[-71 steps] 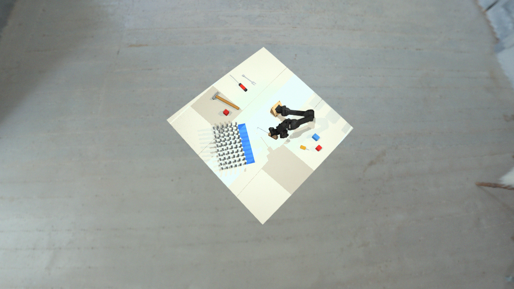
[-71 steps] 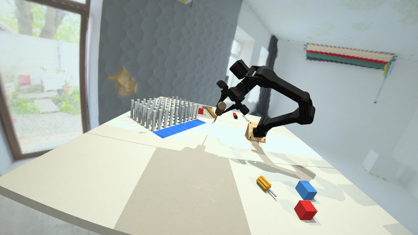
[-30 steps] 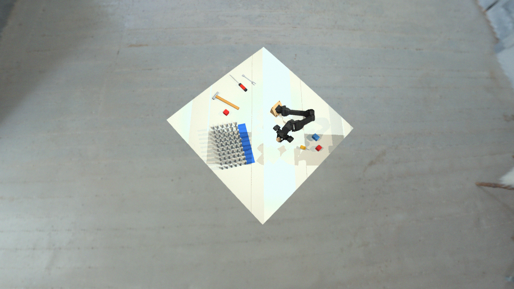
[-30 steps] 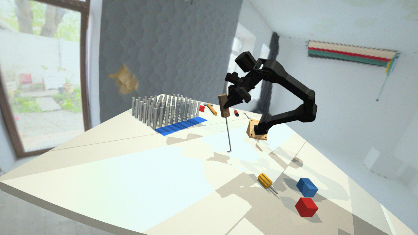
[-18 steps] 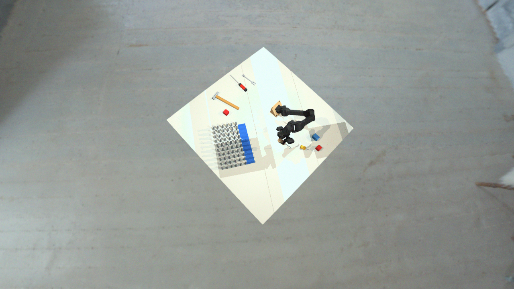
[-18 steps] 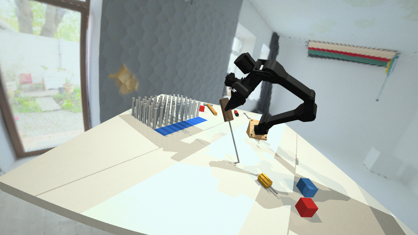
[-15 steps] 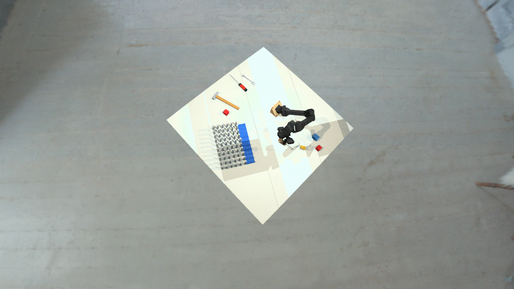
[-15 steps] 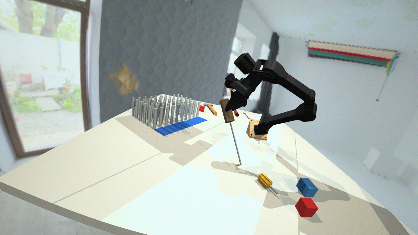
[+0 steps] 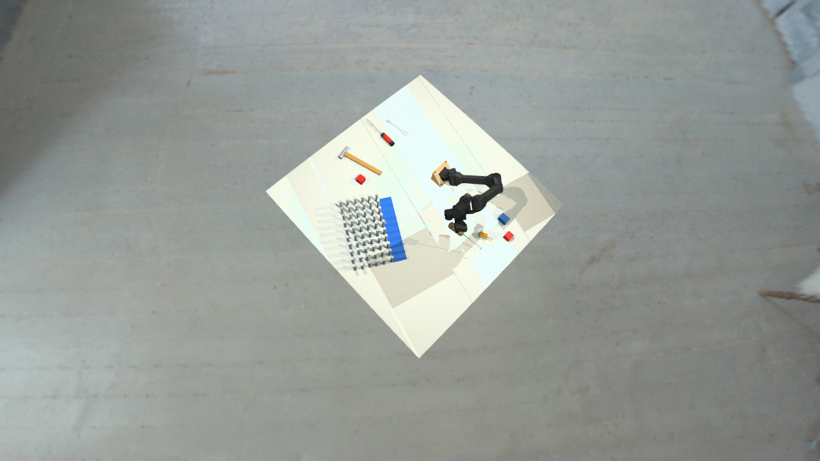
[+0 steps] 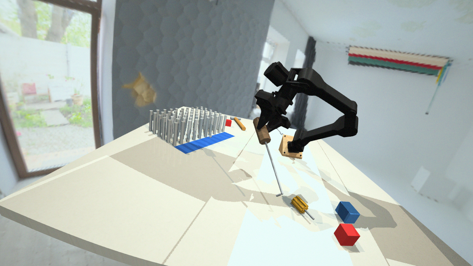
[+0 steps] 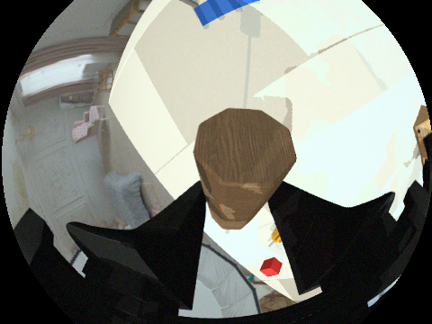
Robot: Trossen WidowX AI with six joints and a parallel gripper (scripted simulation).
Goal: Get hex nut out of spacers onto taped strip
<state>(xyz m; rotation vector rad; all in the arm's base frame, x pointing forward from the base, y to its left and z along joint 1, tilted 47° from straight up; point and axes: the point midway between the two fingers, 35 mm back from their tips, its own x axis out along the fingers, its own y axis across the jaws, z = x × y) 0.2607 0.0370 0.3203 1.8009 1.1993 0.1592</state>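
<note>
The hook tool is 2 cm behind my gripper tip, 8 cm to the left of it and 5 cm below it. Also, from my gripper tip: blue taped strip 17 cm ahead, 30 cm to the right, 18 cm below; then yellow-handled screwdriver 15 cm behind, 15 cm to the left, 17 cm below; then blue cube 31 cm behind, 18 cm to the left, 16 cm below.
</note>
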